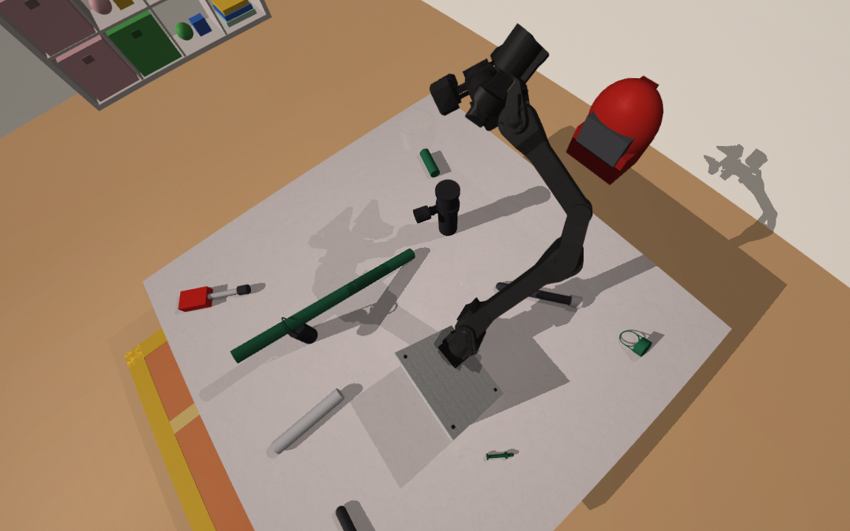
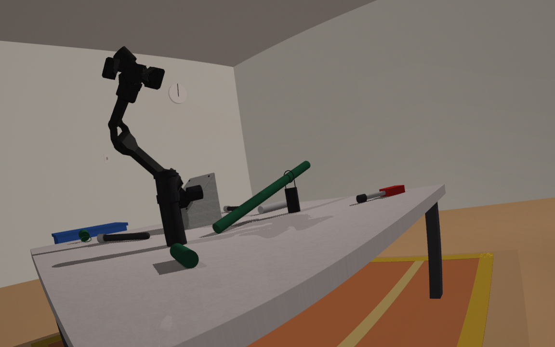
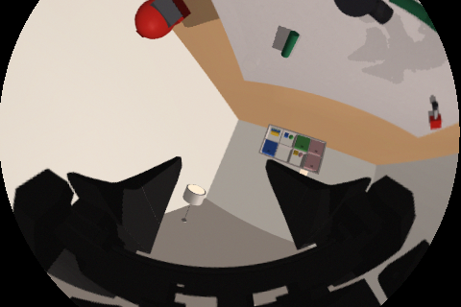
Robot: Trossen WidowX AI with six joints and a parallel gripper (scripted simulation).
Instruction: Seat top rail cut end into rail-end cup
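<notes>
The black rail-end cup is 34 cm below my gripper tip, 18 cm to the left of it and 3 cm behind it. The rest, counted from my gripper tip: short green cylinder (45 cm below, 18 cm ahead); short black post (66 cm to the left, 37 cm below, 6 cm behind); small green screw (62 cm behind, 46 cm below, 45 cm to the left).
</notes>
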